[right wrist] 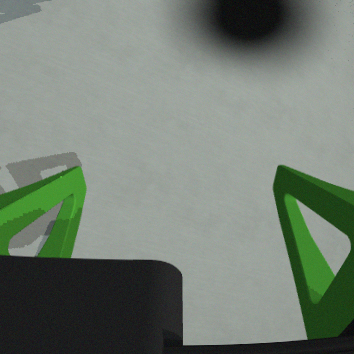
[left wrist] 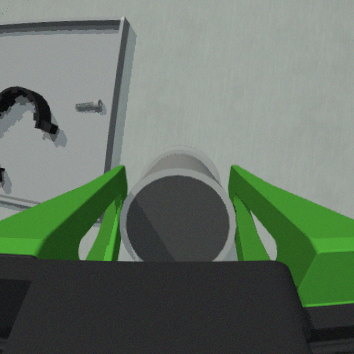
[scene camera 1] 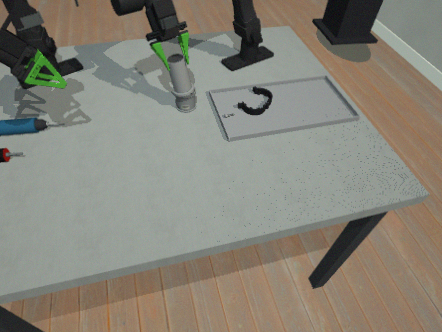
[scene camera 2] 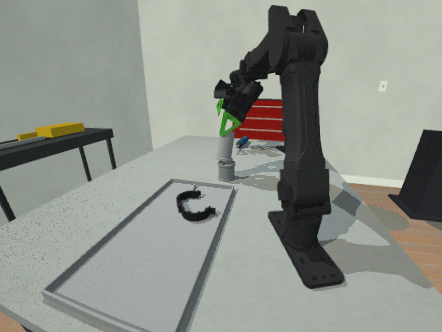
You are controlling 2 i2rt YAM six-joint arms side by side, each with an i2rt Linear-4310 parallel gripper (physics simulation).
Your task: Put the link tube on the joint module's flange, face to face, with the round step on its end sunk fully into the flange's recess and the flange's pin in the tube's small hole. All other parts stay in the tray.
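Frame: origin at the left arm's base, x left, y ahead, z down, level; centimetres.
Seen in the pictures: left gripper, fingertip midpoint: [left wrist: 177, 175] [scene camera 1: 178, 67] [scene camera 2: 221, 135]; right gripper, fingertip midpoint: [right wrist: 178, 176] [scene camera 1: 62, 82]; left arm's base, origin of the base link: [scene camera 1: 247, 59] [scene camera 2: 298, 242]; right arm's base, origin of the base link: [scene camera 1: 51, 74].
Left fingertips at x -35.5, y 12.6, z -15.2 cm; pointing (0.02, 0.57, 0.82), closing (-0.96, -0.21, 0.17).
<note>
Pixels of each thing's top centre, then the offset from my left fingertips to it. "spot": a spot on its surface instead.
- grey link tube, middle of its top: [left wrist: 155, 214] [scene camera 1: 178, 57] [scene camera 2: 225, 130] dx +0.9, dy -1.4, dz -2.0 cm
- joint module, middle of its top: [scene camera 1: 185, 88] [scene camera 2: 226, 161] dx +2.5, dy -1.6, dz +8.8 cm
- tray, middle of its top: [scene camera 2: 170, 220] [scene camera 1: 283, 102] dx +27.9, dy +14.5, dz +13.6 cm
- black C-shaped clamp, middle of its top: [left wrist: 4, 132] [scene camera 2: 195, 199] [scene camera 1: 255, 97] dx +21.0, dy +8.9, dz +12.6 cm
- small screw, middle of its top: [left wrist: 84, 103] [scene camera 1: 229, 113] dx +10.8, dy +9.7, dz +13.7 cm
- blue-handled tool, surface spot: [scene camera 1: 20, 126] spot: dx -41.1, dy -14.3, dz +11.9 cm
- red-ended tool, surface spot: [scene camera 1: 4, 155] spot: dx -47.0, dy -6.8, dz +12.8 cm
The grey link tube [scene camera 1: 181, 79] [scene camera 2: 225, 149] [left wrist: 179, 162] stands nearly upright over the joint module [scene camera 1: 186, 105] [scene camera 2: 226, 173], leaning slightly. Its lower end is at the module's flange; whether the faces meet fully is too small to tell. The step, recess, pin and small hole do not show. My left gripper [scene camera 1: 178, 66] [scene camera 2: 220, 125] [left wrist: 177, 175] is shut on the tube's upper part, one finger on each side. My right gripper [scene camera 1: 56, 80] [right wrist: 178, 176] is open and empty, above the table at the far left of scene camera 1.
The tray [scene camera 1: 219, 116] [scene camera 2: 211, 255] [left wrist: 116, 90] lies beside the module, holding a black C-shaped clamp [scene camera 1: 270, 100] [scene camera 2: 197, 216] [left wrist: 42, 107] and a small screw [scene camera 1: 228, 115] [left wrist: 89, 106]. A blue-handled tool [scene camera 1: 20, 126] and a red-ended tool [scene camera 1: 4, 155] lie at the left.
</note>
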